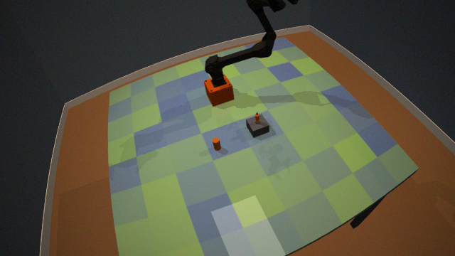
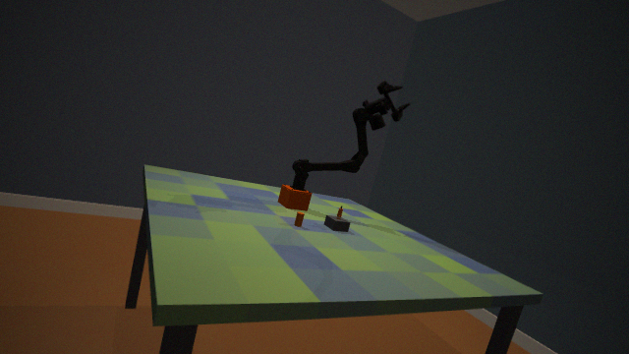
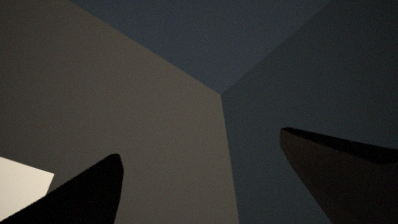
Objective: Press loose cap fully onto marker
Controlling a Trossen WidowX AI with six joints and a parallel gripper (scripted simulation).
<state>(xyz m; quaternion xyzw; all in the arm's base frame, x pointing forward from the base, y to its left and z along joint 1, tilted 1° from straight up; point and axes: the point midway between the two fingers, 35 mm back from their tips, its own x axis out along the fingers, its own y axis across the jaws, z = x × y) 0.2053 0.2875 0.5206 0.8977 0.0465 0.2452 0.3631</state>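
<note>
Now: gripper tip 60 cm above the orange cap, 41 cm to the left of it and 8 cm short of it. The rest, counted from my gripper tip: grey holder block: 61 cm below, 21 cm to the right, 5 cm ahead.
</note>
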